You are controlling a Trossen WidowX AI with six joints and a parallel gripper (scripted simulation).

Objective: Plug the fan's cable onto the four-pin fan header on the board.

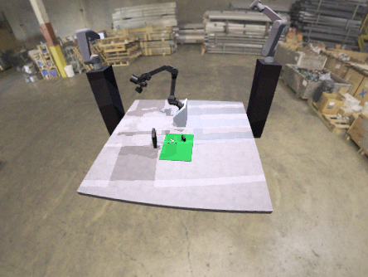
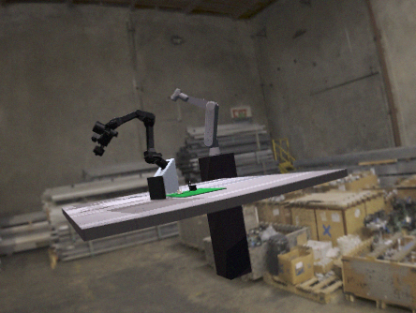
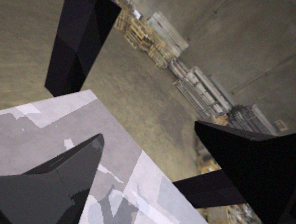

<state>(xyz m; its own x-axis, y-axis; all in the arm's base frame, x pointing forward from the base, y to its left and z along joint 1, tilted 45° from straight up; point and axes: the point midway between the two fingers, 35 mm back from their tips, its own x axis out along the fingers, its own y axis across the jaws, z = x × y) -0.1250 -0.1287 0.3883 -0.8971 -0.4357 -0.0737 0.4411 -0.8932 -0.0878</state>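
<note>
The dark grey plug lies 420 mm ahead of my gripper tip, 410 mm to the left of it and 320 mm below it. Round my gripper tip: green board: 500 mm ahead, 370 mm to the left, 350 mm below; then black fan: 470 mm ahead, 280 mm below, 190 mm to the left; then white fan header: 440 mm ahead, 340 mm below, 320 mm to the left.
</note>
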